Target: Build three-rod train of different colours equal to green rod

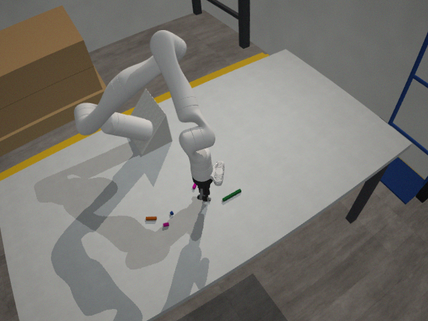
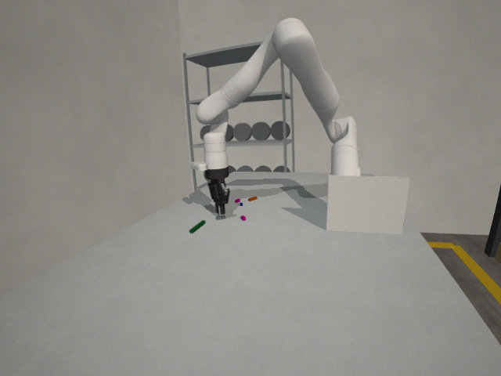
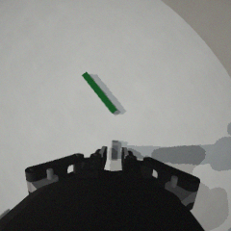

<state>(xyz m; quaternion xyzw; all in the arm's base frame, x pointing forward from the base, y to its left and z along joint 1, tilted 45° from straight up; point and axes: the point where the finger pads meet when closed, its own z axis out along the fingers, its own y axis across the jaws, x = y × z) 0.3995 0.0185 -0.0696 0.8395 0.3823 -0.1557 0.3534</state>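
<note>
Now: the grey rod 3 cm below my hand. From my hand the other things lie so: blue rod 14 cm to the right, 3 cm below, 2 cm behind; orange rod 22 cm to the right, 4 cm behind, 3 cm below; green rod 9 cm to the left, 4 cm ahead, 3 cm below.
</note>
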